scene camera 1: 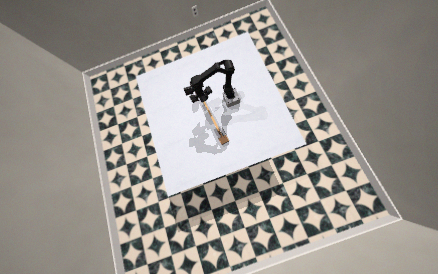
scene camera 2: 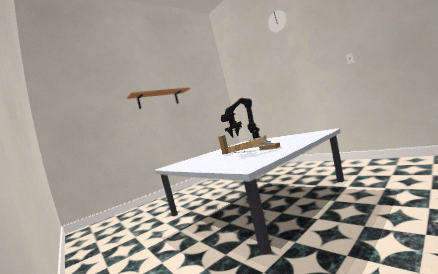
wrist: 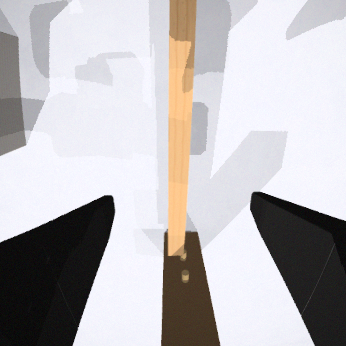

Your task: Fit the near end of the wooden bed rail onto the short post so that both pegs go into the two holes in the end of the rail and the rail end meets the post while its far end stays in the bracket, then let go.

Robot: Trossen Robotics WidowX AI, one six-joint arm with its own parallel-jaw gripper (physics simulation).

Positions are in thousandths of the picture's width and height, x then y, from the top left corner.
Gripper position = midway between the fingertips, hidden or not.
My gripper (wrist: 530, 582) is open, holding nothing. Also in view: a wooden bed rail (wrist: 525, 79).
